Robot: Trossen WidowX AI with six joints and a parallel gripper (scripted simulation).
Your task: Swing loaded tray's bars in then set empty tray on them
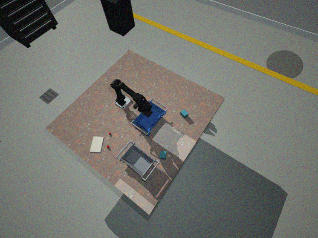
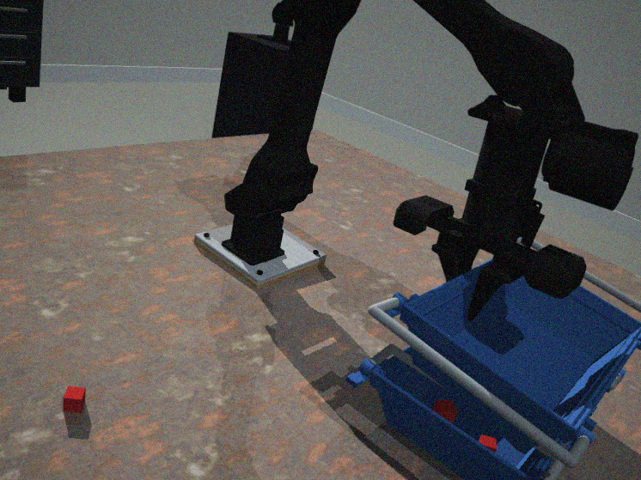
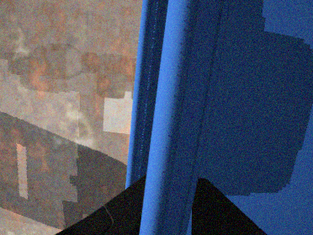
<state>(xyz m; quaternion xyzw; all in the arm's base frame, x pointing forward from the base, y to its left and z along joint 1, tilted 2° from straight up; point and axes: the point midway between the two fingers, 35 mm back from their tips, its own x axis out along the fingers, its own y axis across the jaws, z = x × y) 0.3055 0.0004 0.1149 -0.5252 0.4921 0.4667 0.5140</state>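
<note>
Right now the blue tray is 7 cm ahead of my gripper tip and 3 cm above it. From my gripper tip the other things lie so: white slab: 47 cm to the right, 21 cm behind, 9 cm below.
</note>
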